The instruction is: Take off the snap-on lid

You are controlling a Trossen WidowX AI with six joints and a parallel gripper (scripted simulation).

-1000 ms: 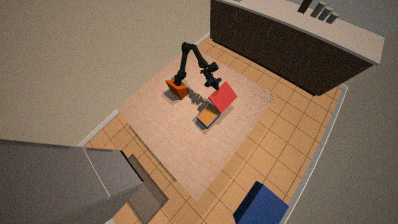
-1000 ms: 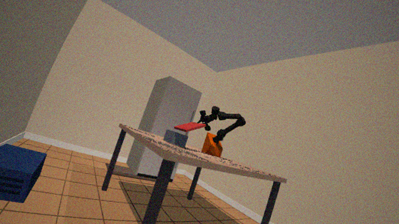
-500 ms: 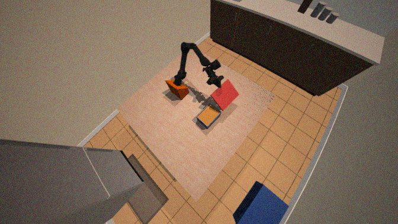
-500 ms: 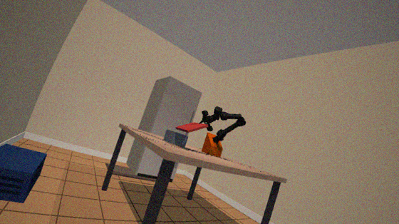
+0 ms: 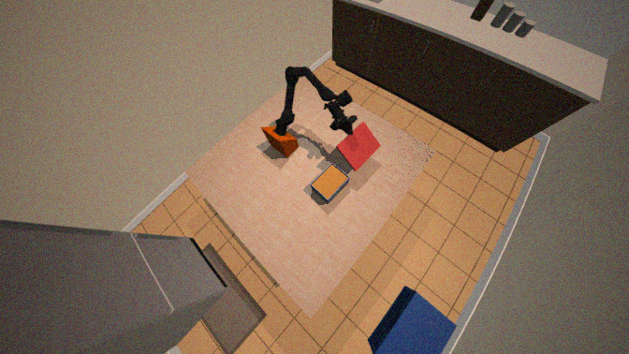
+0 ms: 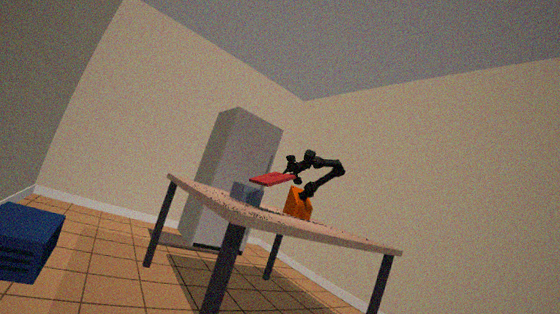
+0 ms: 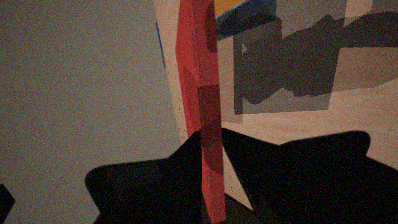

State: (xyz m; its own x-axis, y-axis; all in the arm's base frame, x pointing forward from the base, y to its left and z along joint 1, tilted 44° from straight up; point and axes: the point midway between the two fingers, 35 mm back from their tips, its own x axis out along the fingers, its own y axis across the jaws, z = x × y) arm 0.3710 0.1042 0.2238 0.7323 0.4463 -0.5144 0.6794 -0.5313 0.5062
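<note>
Right now the red lid is 70 mm ahead of my gripper tip and 40 mm below it. The rest, counted from my gripper tip: storage box 60 mm ahead, 260 mm to the right, 180 mm below.
</note>
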